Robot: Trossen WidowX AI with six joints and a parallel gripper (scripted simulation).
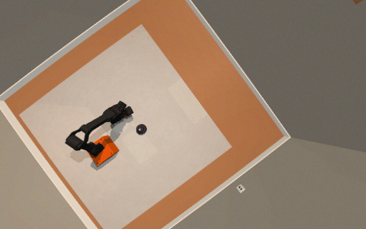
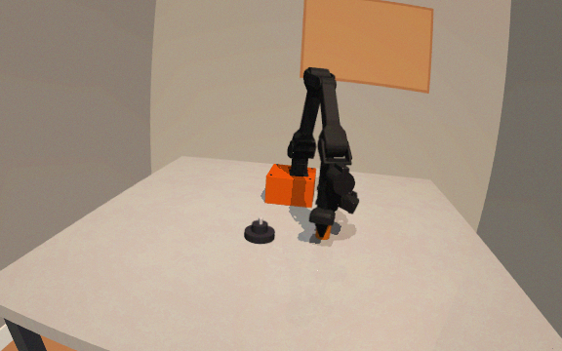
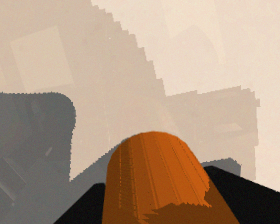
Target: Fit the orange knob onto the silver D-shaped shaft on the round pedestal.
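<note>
Right now the round dark pedestal is 20 mm ahead of my gripper tip, 180 mm to the right of it and 20 mm above it. Also, from my gripper tip: orange knob 30 mm above.
</note>
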